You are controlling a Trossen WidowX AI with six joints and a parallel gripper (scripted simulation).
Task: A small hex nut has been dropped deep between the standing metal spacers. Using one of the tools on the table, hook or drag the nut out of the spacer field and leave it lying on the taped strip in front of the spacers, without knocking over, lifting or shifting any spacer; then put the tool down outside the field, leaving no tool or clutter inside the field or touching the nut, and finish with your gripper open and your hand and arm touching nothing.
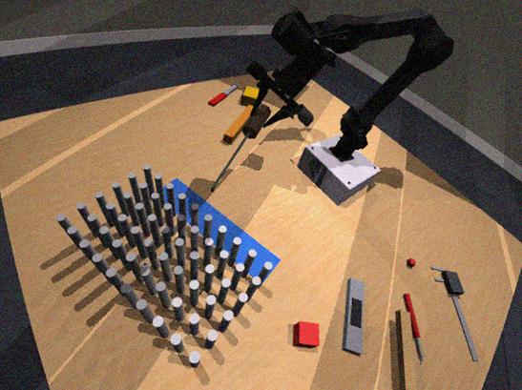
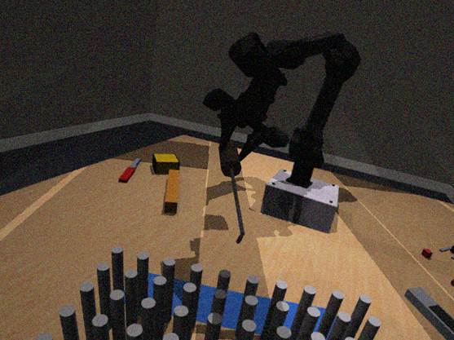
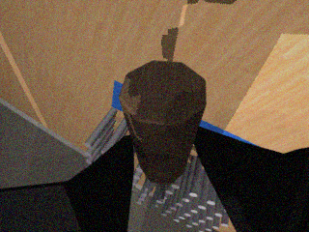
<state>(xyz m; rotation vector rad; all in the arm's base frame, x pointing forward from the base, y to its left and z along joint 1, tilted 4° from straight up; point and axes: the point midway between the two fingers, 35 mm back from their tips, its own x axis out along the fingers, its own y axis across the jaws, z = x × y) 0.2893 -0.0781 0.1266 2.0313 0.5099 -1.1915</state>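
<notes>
Right now the blue taped strip is 15 cm ahead of my gripper tip, 13 cm to the left of it and 19 cm below it. Round my gripper tip: orange handle (10 cm behind, 22 cm to the right, 18 cm below); then yellow block (22 cm behind, 36 cm to the right, 17 cm below); then hook tool (8 cm ahead, 6 cm to the left, 3 cm below).
</notes>
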